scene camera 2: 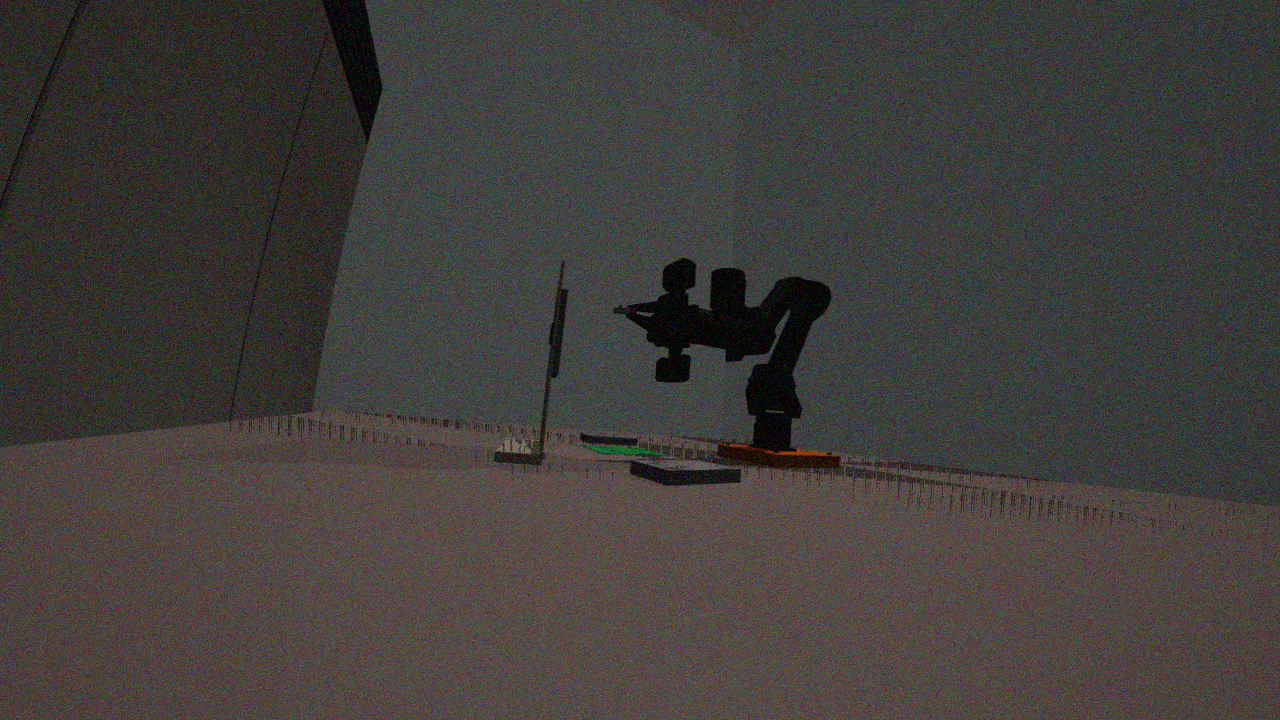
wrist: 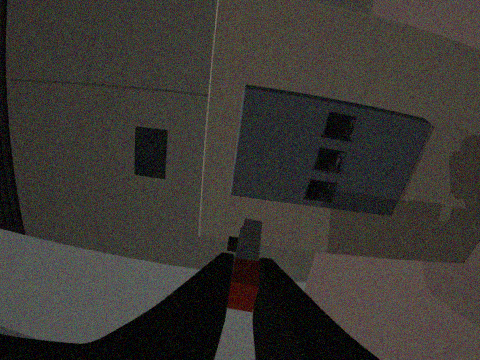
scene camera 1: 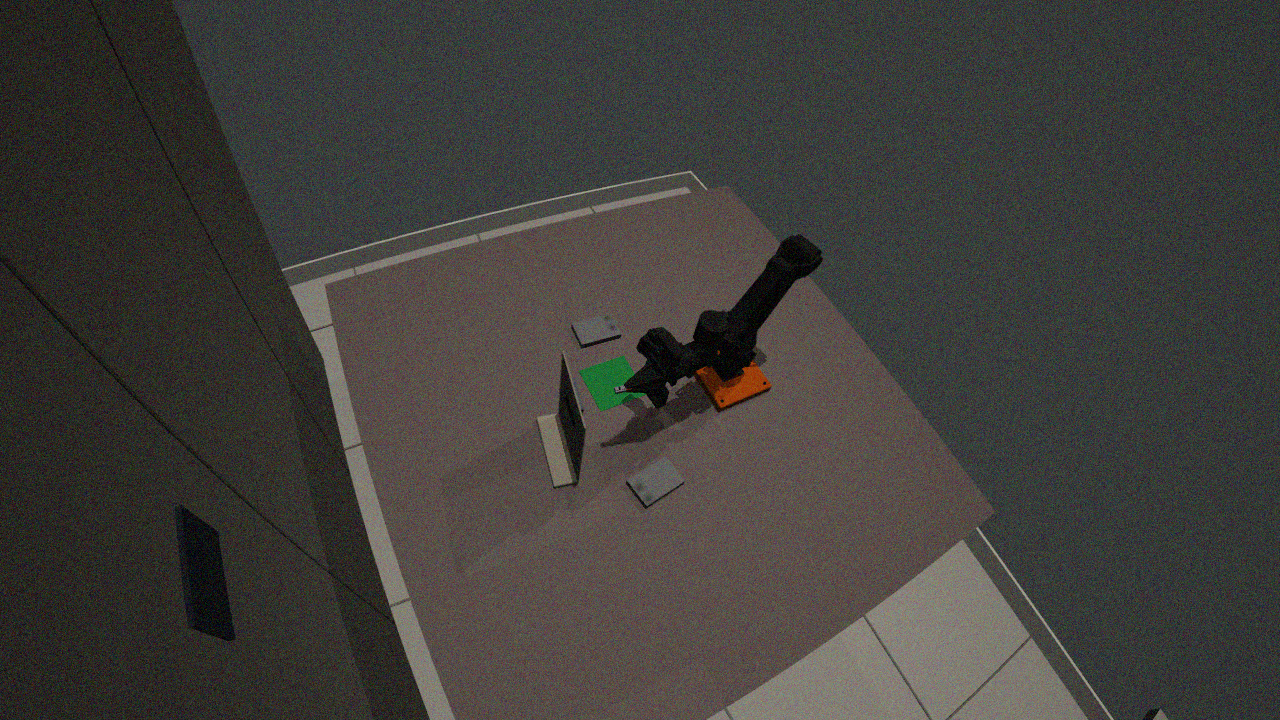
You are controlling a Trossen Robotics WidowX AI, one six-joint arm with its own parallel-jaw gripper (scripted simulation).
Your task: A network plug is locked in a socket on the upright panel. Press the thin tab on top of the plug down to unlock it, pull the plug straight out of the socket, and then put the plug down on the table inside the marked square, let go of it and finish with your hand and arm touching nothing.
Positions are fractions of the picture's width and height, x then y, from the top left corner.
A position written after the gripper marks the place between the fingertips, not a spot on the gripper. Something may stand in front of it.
The gripper shows in scene camera 2 (0.49,0.43), in the wrist view (0.51,0.74) and in scene camera 1 (0.49,0.54).
